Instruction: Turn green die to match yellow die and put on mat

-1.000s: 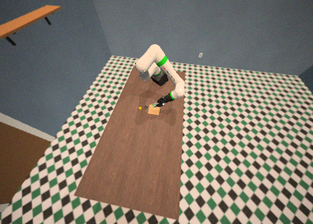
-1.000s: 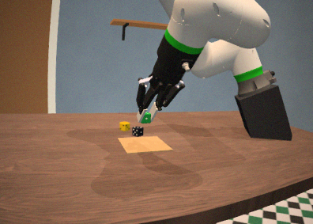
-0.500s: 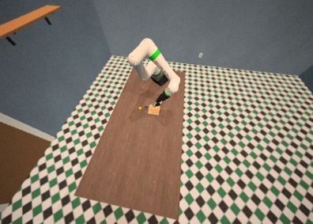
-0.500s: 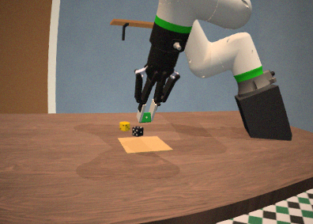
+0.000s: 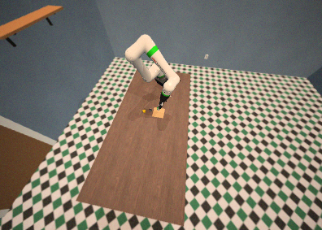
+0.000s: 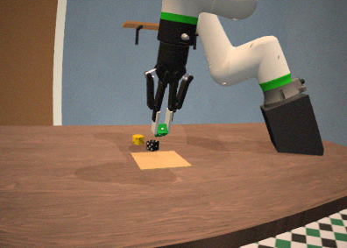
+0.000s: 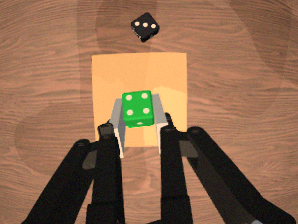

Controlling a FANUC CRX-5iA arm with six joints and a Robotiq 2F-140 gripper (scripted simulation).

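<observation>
Now: hand 30 mm above the green die and 10 mm to the left of it. The rest, counted from my hand: yellow die (190 mm to the right, 100 mm below, 10 mm behind); black die (110 mm to the right, 100 mm below, 30 mm behind); mat (110 mm below, 10 mm to the right).
</observation>
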